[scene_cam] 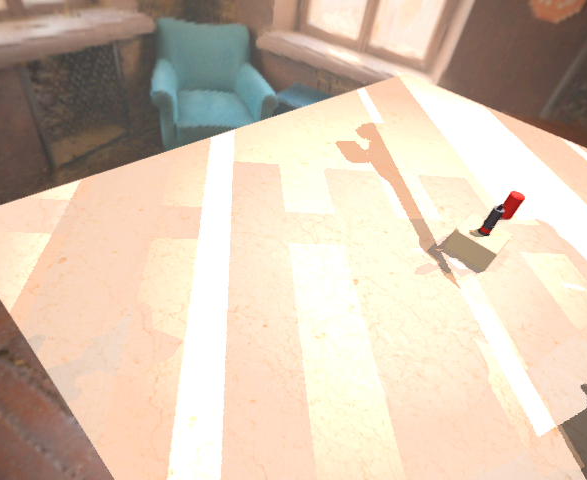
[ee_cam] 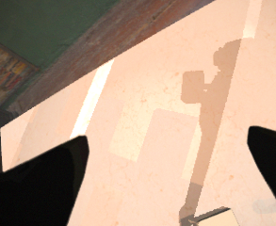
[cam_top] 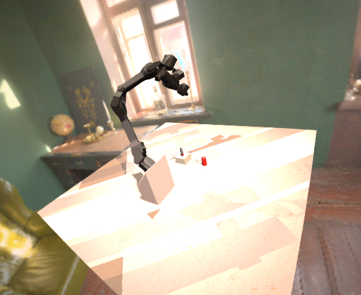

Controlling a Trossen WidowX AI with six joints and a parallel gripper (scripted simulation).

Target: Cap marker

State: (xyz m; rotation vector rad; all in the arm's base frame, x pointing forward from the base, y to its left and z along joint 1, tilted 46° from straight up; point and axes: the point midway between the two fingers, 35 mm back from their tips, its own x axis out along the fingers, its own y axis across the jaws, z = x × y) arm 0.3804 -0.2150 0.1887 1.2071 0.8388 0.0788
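Right now the red cap is 390 mm below my gripper tip, 120 mm to the right of it and 120 mm behind it. From my gripper tip the other things lie so: pale holder block: 400 mm below, 100 mm behind, 40 mm to the left.
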